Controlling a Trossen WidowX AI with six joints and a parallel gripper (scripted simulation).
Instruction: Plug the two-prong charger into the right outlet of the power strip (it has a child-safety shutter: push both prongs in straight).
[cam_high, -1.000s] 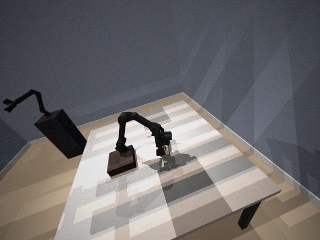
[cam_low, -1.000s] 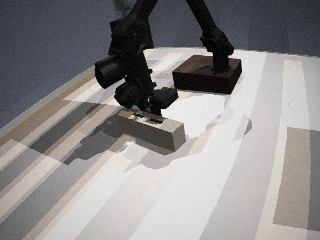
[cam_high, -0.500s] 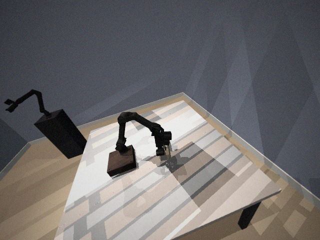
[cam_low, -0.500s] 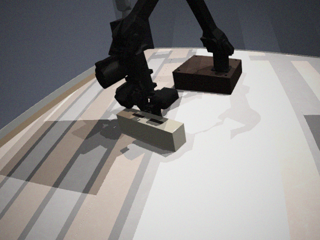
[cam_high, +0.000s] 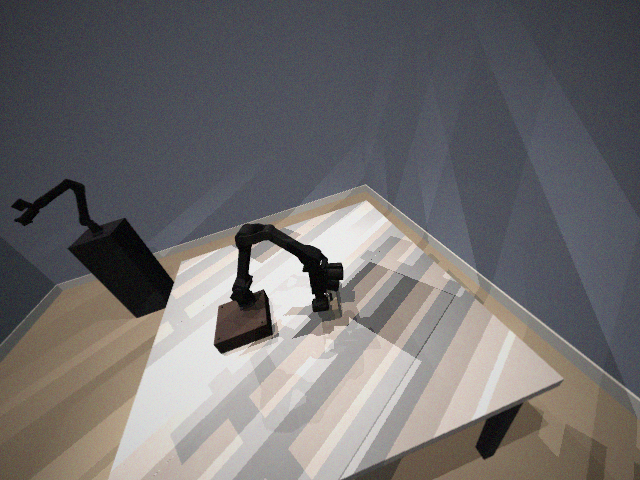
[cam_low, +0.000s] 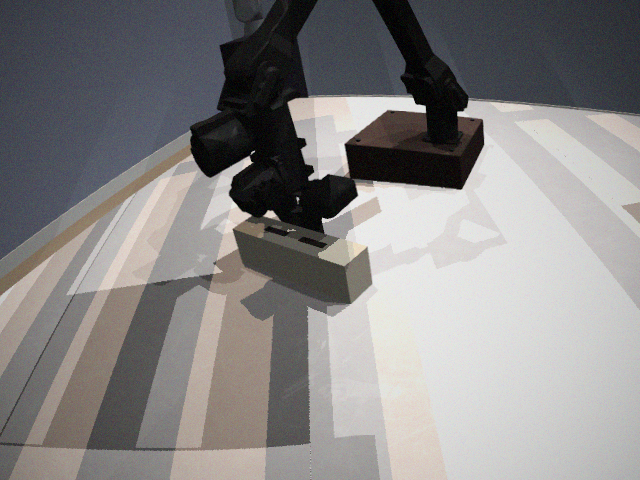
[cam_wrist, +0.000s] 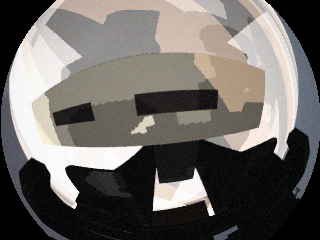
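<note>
My gripper tip is now 20 mm short of the two-prong charger and 10 mm below it.
</note>
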